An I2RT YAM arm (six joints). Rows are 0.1 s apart.
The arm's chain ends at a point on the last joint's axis. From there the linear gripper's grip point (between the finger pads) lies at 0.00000 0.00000 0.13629 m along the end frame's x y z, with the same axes.
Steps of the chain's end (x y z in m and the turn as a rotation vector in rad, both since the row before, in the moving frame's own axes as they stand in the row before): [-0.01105 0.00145 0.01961 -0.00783 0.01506 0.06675]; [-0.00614 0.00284 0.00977 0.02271 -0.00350 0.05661]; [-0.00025 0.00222 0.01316 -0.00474 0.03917 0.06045]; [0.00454 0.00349 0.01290 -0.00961 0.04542 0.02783]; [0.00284 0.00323 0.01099 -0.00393 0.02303 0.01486]
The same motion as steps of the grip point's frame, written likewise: [-0.00903 0.00258 0.01959 -0.00783 0.01506 0.06675]; [-0.00653 -0.00027 0.00973 0.02271 -0.00350 0.05661]; [0.00506 0.00303 0.01305 -0.00474 0.03917 0.06045]; [0.01071 0.00489 0.01275 -0.00961 0.04542 0.02783]; [0.00597 0.00379 0.01095 -0.00393 0.02303 0.01486]
